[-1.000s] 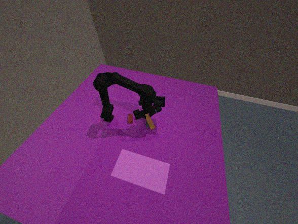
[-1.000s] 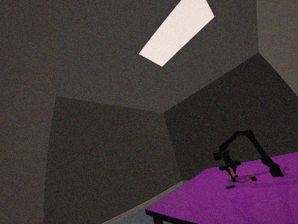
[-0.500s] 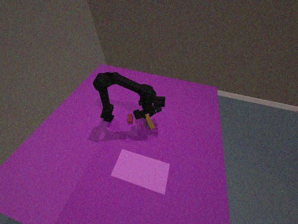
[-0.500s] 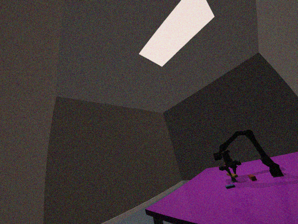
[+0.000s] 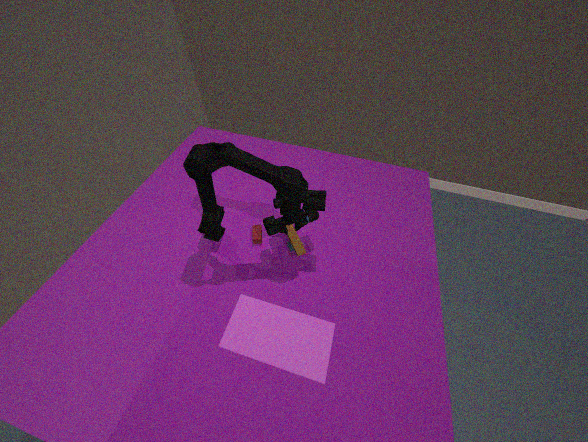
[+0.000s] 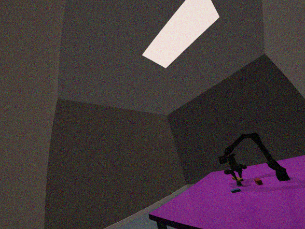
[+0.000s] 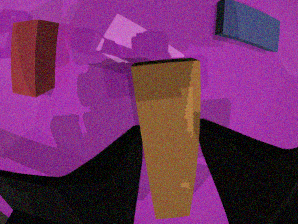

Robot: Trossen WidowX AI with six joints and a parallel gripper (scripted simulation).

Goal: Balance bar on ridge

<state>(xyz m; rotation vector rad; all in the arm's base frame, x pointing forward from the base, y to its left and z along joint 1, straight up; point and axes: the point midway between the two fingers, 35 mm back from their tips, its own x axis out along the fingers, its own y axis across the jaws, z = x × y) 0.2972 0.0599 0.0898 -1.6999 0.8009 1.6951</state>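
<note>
My gripper tip is now 2 cm short of the bar and 2 cm to the left of it. From my gripper tip the other things lie so: red-brown block (13 cm behind, 2 cm to the right, 4 cm below); flat blue block (3 cm ahead, 11 cm to the left, 5 cm below).
</note>
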